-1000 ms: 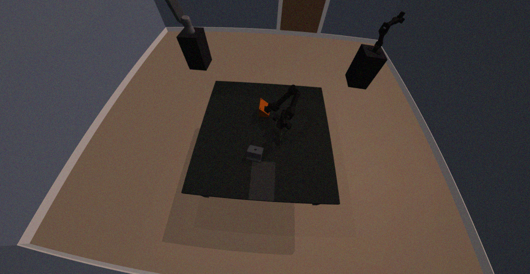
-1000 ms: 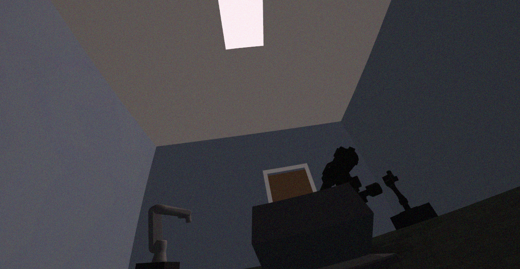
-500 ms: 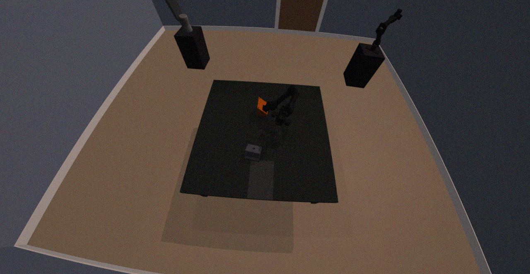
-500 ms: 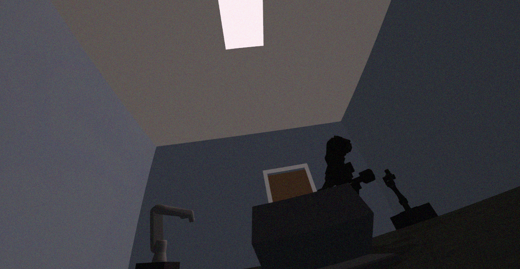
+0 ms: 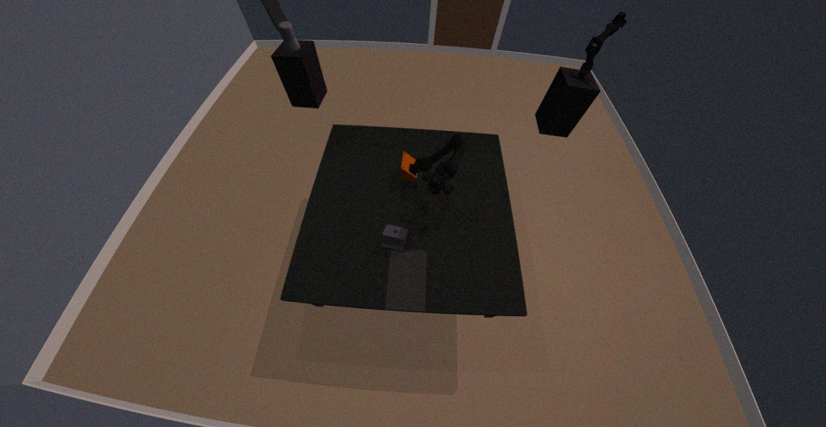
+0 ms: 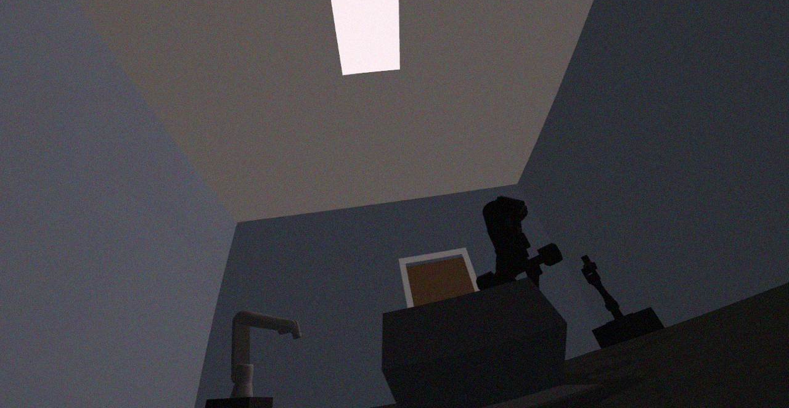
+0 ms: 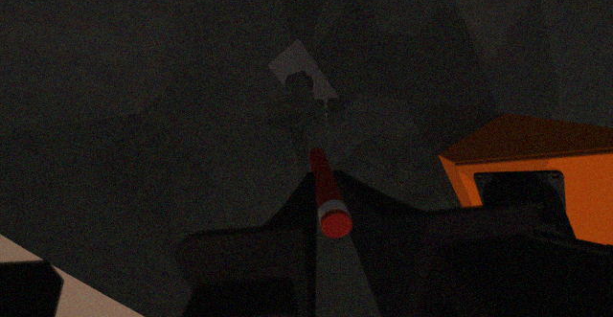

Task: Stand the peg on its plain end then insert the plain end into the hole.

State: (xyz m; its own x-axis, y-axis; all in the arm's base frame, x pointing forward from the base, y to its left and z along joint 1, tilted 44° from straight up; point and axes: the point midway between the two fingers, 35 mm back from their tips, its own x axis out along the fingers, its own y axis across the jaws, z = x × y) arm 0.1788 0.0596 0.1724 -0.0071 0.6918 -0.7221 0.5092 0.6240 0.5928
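Right now the grey sloped panel is 28 cm ahead of my gripper tip, 21 cm to the right of it and 8 cm below it. The rest, counted from my gripper tip: red peg 2 cm above.
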